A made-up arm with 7 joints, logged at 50 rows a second.
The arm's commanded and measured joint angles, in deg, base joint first. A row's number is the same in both.
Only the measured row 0 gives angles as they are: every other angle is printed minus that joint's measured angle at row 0.
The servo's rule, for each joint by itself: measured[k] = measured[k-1] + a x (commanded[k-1-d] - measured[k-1]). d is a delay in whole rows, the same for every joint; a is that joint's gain. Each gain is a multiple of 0.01, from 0.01 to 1. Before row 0 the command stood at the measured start. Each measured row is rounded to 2 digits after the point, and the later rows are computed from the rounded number. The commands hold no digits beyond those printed.
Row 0, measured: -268.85 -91.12 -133.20 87.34 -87.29 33.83 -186.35
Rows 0 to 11, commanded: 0.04 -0.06 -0.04 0.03 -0.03 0.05 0.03; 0.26 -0.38 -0.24 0.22 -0.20 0.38 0.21; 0.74 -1.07 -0.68 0.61 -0.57 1.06 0.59; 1.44 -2.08 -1.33 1.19 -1.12 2.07 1.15; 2.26 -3.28 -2.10 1.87 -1.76 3.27 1.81; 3.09 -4.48 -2.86 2.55 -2.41 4.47 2.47; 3.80 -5.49 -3.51 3.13 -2.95 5.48 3.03; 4.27 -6.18 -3.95 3.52 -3.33 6.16 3.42; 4.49 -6.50 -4.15 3.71 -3.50 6.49 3.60; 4.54 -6.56 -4.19 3.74 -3.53 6.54 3.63; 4.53 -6.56 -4.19 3.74 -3.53 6.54 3.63; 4.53 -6.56 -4.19 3.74 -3.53 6.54 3.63
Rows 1 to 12, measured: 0.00 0.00 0.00 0.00 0.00 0.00 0.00; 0.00 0.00 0.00 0.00 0.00 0.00 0.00; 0.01 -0.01 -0.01 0.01 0.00 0.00 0.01; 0.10 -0.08 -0.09 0.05 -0.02 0.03 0.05; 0.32 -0.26 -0.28 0.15 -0.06 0.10 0.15; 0.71 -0.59 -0.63 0.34 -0.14 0.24 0.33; 1.25 -1.07 -1.12 0.62 -0.27 0.45 0.60; 1.89 -1.68 -1.69 0.97 -0.44 0.73 0.94; 2.56 -2.37 -2.29 1.36 -0.64 1.06 1.32; 3.16 -3.06 -2.84 1.75 -0.86 1.42 1.70; 3.63 -3.68 -3.27 2.10 -1.07 1.77 2.04; 3.95 -4.20 -3.57 2.40 -1.27 2.10 2.33
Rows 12 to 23, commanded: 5.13 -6.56 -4.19 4.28 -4.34 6.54 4.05; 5.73 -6.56 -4.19 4.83 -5.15 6.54 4.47; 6.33 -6.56 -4.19 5.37 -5.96 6.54 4.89; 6.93 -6.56 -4.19 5.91 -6.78 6.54 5.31; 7.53 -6.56 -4.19 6.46 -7.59 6.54 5.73; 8.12 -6.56 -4.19 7.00 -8.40 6.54 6.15; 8.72 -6.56 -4.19 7.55 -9.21 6.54 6.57; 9.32 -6.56 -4.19 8.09 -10.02 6.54 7.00; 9.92 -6.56 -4.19 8.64 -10.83 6.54 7.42; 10.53 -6.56 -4.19 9.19 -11.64 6.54 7.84; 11.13 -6.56 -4.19 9.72 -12.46 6.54 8.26; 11.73 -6.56 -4.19 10.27 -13.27 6.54 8.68
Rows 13 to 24, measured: 4.15 -4.62 -3.77 2.64 -1.45 2.41 2.56; 4.28 -4.97 -3.91 2.84 -1.62 2.70 2.75; 4.58 -5.26 -4.00 3.10 -1.84 2.97 2.98; 4.98 -5.49 -4.06 3.41 -2.10 3.22 3.25; 5.45 -5.68 -4.10 3.76 -2.41 3.45 3.55; 5.97 -5.84 -4.13 4.15 -2.76 3.67 3.87; 6.52 -5.97 -4.15 4.57 -3.15 3.87 4.20; 7.08 -6.08 -4.16 5.01 -3.57 4.06 4.55; 7.65 -6.17 -4.17 5.47 -4.02 4.23 4.91; 8.23 -6.24 -4.18 5.94 -4.50 4.39 5.29; 8.82 -6.30 -4.18 6.43 -5.01 4.54 5.67; 9.42 -6.35 -4.18 6.93 -5.54 4.68 6.06
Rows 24 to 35, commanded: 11.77 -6.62 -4.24 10.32 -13.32 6.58 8.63; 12.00 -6.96 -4.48 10.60 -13.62 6.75 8.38; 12.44 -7.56 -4.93 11.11 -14.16 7.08 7.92; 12.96 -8.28 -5.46 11.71 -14.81 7.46 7.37; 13.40 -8.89 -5.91 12.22 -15.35 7.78 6.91; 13.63 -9.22 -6.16 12.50 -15.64 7.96 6.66; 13.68 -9.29 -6.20 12.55 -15.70 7.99 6.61; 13.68 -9.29 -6.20 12.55 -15.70 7.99 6.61; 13.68 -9.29 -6.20 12.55 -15.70 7.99 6.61; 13.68 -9.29 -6.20 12.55 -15.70 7.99 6.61; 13.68 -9.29 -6.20 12.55 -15.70 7.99 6.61; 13.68 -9.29 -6.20 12.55 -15.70 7.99 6.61
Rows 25 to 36, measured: 10.02 -6.39 -4.18 7.43 -6.09 4.81 6.46; 10.62 -6.42 -4.18 7.94 -6.66 4.93 6.86; 11.02 -6.46 -4.20 8.37 -7.19 5.05 7.18; 11.36 -6.55 -4.29 8.77 -7.70 5.17 7.40; 11.74 -6.73 -4.50 9.19 -8.22 5.30 7.49; 12.17 -7.01 -4.82 9.64 -8.75 5.45 7.47; 12.60 -7.35 -5.18 10.10 -9.28 5.61 7.37; 12.96 -7.69 -5.50 10.53 -9.79 5.77 7.24; 13.21 -7.98 -5.73 10.89 -10.26 5.93 7.13; 13.37 -8.22 -5.89 11.19 -10.70 6.07 7.04; 13.48 -8.41 -5.99 11.43 -11.10 6.20 6.96; 13.55 -8.57 -6.06 11.63 -11.47 6.33 6.90
